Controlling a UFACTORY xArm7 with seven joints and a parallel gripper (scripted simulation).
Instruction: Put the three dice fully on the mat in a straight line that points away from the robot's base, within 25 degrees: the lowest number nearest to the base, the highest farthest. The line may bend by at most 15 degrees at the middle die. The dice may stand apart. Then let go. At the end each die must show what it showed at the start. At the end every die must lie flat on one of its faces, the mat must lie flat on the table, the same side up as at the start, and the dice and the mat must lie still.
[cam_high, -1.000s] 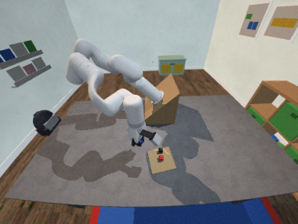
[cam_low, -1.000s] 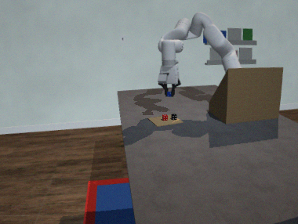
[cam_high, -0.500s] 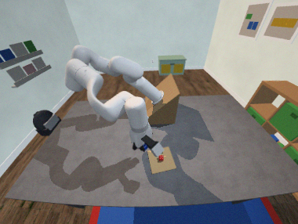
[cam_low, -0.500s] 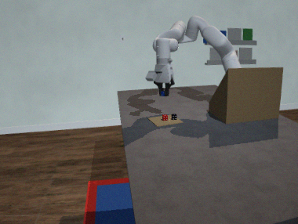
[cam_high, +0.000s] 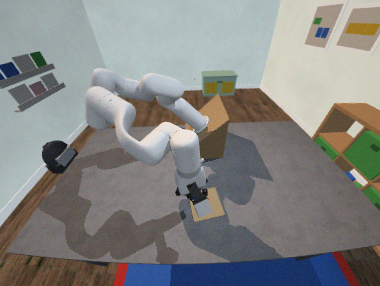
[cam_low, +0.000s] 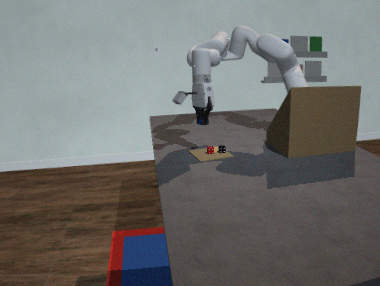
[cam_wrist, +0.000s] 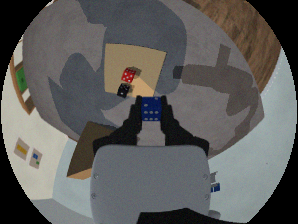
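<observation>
My gripper is now 20 mm past the red die, 50 mm to the right of it and 120 mm above it. From my hand the other things lie so: tan mat (10 mm behind, 50 mm to the left, 130 mm below); black die (60 mm behind, 60 mm to the left, 120 mm below); blue die (10 mm below).
</observation>
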